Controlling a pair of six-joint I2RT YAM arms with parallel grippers.
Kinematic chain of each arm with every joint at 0, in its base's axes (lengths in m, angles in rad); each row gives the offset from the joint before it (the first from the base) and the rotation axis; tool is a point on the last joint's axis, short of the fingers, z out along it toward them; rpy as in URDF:
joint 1: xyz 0 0 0.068 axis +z
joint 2: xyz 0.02 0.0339 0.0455 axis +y
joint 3: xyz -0.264 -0.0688 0 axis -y
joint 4: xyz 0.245 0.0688 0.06 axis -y
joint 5: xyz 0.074 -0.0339 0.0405 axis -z
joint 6: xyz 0.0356 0 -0.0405 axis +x
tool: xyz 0 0 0 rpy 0 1.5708 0
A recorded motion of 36 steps. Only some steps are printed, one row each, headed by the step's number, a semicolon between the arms.
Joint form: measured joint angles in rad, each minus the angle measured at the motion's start. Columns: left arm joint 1, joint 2, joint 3, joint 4, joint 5, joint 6; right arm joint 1, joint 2, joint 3, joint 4, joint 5, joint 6.
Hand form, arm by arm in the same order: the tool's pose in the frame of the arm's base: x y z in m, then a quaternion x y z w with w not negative. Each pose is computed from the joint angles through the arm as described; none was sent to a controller.
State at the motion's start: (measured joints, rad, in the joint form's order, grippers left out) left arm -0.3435 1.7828 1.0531 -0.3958 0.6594 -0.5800; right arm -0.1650 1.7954 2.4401 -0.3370 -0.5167 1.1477
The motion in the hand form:
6: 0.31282 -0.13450 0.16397 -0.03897 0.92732 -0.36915 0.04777; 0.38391 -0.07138 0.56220 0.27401 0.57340 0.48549 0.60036
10: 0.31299 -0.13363 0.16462 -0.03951 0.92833 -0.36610 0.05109; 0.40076 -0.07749 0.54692 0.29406 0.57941 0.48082 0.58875
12: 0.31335 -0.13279 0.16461 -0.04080 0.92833 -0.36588 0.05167; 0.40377 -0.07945 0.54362 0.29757 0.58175 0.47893 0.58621
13: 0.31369 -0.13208 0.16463 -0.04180 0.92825 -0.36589 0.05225; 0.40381 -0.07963 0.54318 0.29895 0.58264 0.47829 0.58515
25: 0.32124 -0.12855 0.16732 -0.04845 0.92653 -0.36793 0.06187; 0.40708 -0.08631 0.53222 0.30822 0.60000 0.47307 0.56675
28: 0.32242 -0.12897 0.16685 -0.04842 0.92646 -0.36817 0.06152; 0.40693 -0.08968 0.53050 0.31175 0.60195 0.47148 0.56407
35: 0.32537 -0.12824 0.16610 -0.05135 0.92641 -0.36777 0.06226; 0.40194 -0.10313 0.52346 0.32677 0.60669 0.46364 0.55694
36: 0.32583 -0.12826 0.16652 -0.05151 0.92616 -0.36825 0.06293; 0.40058 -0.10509 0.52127 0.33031 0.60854 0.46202 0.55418
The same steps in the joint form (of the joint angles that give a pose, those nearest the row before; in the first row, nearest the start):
6: 0.0004 -0.0133 0.0000 -0.0195 -0.0137 0.0038; -0.0584 0.1091 0.0000 0.0164 0.0683 0.0725
10: 0.0023 -0.0160 0.0000 -0.0206 -0.0217 0.0061; -0.0629 0.1488 0.0001 0.0137 0.0793 0.0805
12: 0.0049 -0.0160 0.0000 -0.0206 -0.0221 0.0061; -0.0660 0.1564 -0.0001 0.0107 0.0786 0.0793
13: 0.0073 -0.0160 0.0000 -0.0202 -0.0221 0.0061; -0.0664 0.1563 -0.0001 0.0066 0.0790 0.0790
25: 0.0240 -0.0049 0.0225 -0.0156 -0.0229 0.0031; -0.0824 0.1557 -0.0270 -0.0241 0.0504 0.0679
28: 0.0240 0.0004 0.0271 -0.0152 -0.0221 0.0030; -0.0908 0.1557 -0.0305 -0.0305 0.0442 0.0679
35: 0.0286 0.0103 0.0363 -0.0145 -0.0229 0.0015; -0.1266 0.1289 -0.0878 -0.0339 0.0256 0.0675
36: 0.0290 0.0107 0.0381 -0.0141 -0.0225 0.0008; -0.1324 0.1194 -0.1071 -0.0344 0.0221 0.0668

